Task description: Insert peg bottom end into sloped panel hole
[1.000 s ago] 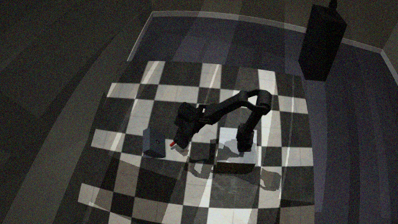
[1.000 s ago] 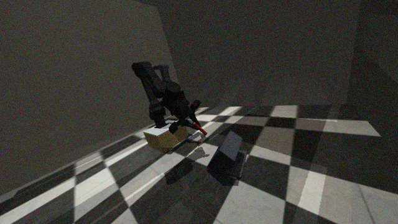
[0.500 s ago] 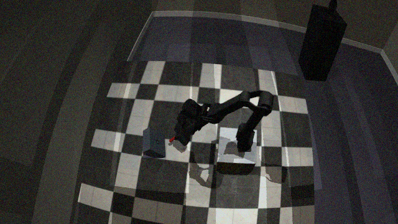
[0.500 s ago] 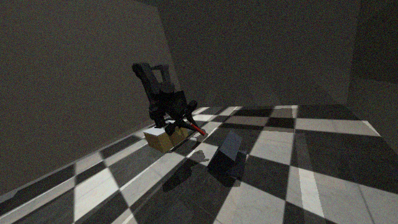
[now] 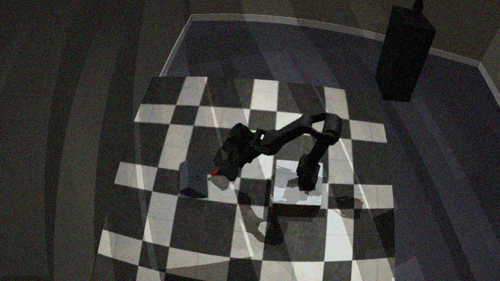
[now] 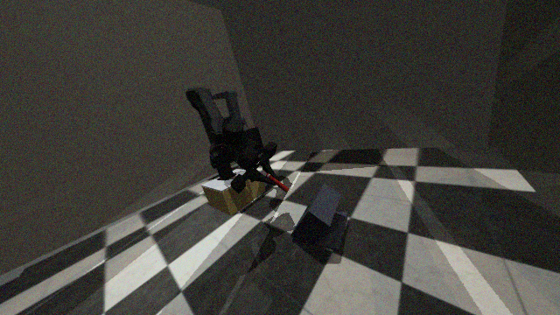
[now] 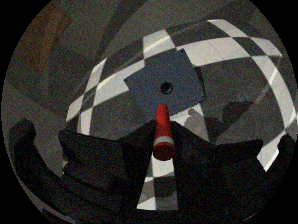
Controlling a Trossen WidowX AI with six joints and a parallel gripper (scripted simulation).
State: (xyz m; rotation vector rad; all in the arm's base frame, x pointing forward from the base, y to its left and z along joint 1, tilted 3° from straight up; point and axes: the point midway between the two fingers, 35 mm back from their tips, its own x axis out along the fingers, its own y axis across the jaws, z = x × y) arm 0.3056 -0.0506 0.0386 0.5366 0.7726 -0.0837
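Right now the dark sloped panel is 110 mm ahead of my gripper tip and 90 mm below it. The rest, counted from my gripper tip: red peg 10 mm behind, 10 mm above.
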